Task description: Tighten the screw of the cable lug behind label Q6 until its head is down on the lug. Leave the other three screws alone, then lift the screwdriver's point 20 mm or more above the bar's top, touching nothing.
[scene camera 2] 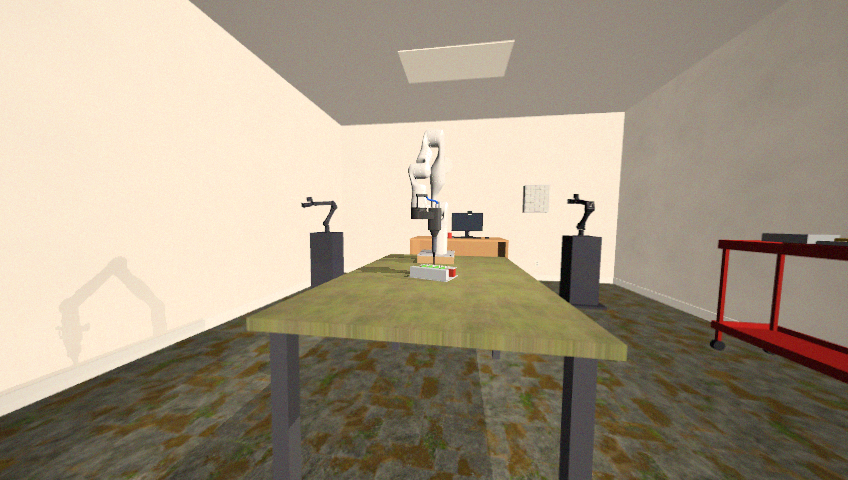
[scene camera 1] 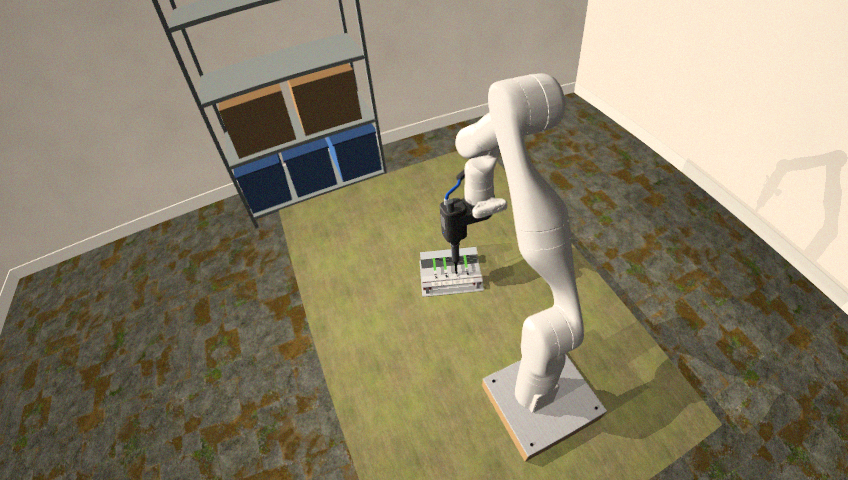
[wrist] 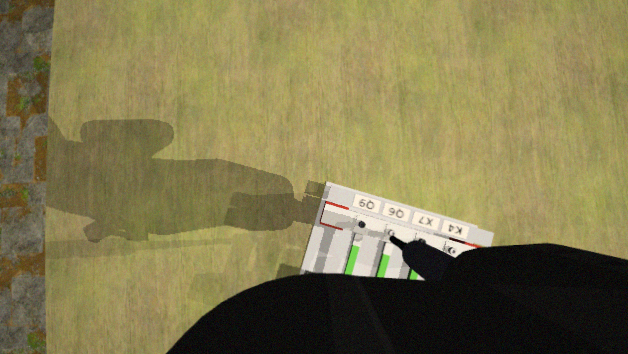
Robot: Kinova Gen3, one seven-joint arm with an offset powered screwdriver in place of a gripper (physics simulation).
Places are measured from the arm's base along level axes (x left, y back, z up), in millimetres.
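Pixels of known places: end effector, tool point: (scene camera 2: 433, 265) (scene camera 1: 456, 273) (wrist: 391, 238); arm's base, origin of the base link: (scene camera 2: 439, 253) (scene camera 1: 533, 392).
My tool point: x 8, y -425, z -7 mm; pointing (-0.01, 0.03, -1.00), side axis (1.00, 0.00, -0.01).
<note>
Ahead of a thing's pixels: the offset from my tool point to its top centre. Level surfaces: height alone.
The black screwdriver @(dx +0, dy -1, dz +64 mm) (scene camera 1: 456, 272) (scene camera 2: 433, 262) (wrist: 393, 240) points down, its thin point at the screw @(dx +0, dy +6, dz +2 mm) (wrist: 390, 232) behind the upside-down label Q6 @(dx +8, dy +26, dz -5 mm) (wrist: 396, 210), second from the left in the wrist view. The point overlaps the screw's edge; contact and head height cannot be told. The screws behind Q9 @(dx -30, dy +16, dz +3 mm) (wrist: 361, 224), X7 @(dx +31, dy -5, dz +2 mm) (wrist: 421, 241) and K4 @(dx +61, dy -16, dz +3 mm) (wrist: 451, 250) stand apart from the point. They sit along the pale bar of the white terminal block @(dx +4, dy -34, dz +3 mm) (scene camera 1: 424, 287) (scene camera 2: 427, 273). Green strips run behind them. The tool has no fingers. Its black body hides the block's rear in the wrist view.
The block stands on the green table top @(dz -47 mm) (scene camera 1: 380, 356) (scene camera 2: 440, 309). The arm's base plate (scene camera 1: 544, 416) is at the near right in scene camera 1. A shelf rack (scene camera 1: 297, 137) with boxes stands behind the table. A red cart (scene camera 2: 773, 246) is at the right in scene camera 2.
</note>
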